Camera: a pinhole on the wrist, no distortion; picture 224 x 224 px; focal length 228.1 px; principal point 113.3 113.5 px. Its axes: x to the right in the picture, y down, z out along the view. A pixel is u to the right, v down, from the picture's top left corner.
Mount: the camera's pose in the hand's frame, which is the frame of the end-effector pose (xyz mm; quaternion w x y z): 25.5 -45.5 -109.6 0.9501 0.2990 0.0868 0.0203
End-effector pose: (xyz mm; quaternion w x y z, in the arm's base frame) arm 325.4 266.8 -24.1 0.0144 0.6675 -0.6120 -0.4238
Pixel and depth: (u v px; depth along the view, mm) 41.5 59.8 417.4
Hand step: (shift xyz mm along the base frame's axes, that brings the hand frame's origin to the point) 192.8 214.8 -306.1
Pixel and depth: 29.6 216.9 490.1
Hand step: -124.3 310.1 -331.9
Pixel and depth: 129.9 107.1 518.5
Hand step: 90.7 105.9 -459.6
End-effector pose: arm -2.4 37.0 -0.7 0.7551 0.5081 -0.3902 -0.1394
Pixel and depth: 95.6 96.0 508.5
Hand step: -89.1 -397.1 -237.6
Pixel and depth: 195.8 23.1 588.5
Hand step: 177.5 -579.6 -295.7
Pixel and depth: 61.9 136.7 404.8
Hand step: -134.3 -282.8 -168.6
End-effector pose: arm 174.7 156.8 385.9 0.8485 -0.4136 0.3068 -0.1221
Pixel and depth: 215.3 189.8 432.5
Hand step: 418.9 -48.9 133.0
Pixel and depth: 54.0 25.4 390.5
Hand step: 96.5 -162.9 376.1
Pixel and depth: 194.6 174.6 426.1
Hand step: 376.8 -55.4 162.7
